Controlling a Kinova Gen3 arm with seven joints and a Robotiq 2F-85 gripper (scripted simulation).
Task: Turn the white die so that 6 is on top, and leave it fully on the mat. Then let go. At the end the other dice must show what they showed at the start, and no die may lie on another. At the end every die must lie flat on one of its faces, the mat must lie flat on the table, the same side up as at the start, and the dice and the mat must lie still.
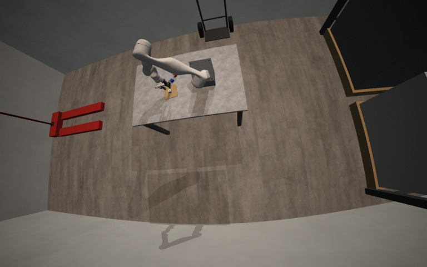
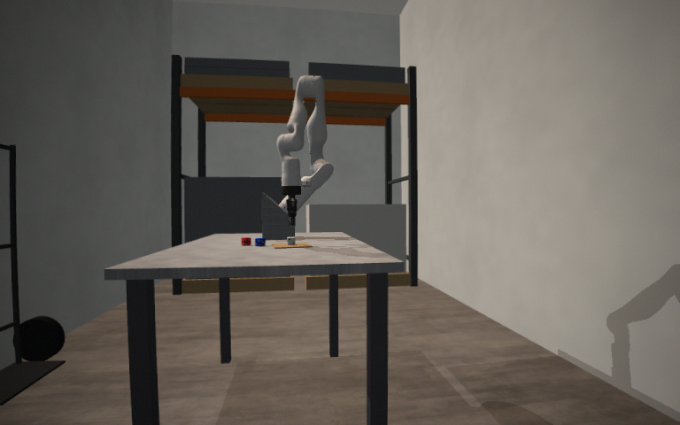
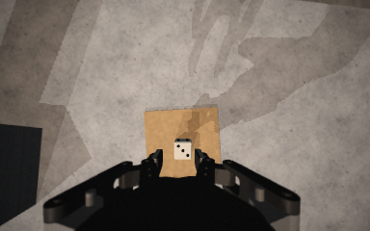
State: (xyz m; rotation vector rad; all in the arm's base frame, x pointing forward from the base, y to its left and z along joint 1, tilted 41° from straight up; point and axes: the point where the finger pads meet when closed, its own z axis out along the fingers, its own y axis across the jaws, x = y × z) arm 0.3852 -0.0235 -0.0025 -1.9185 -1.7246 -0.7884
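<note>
Now: hand 1 cm short of the white die, 1 cm to the left of it and 7 cm above it. Also, from my hand: tan mat (1 cm ahead, 1 cm to the right, 9 cm below); then red die (7 cm behind, 18 cm to the right, 8 cm below); then blue die (3 cm behind, 12 cm to the right, 8 cm below).
</note>
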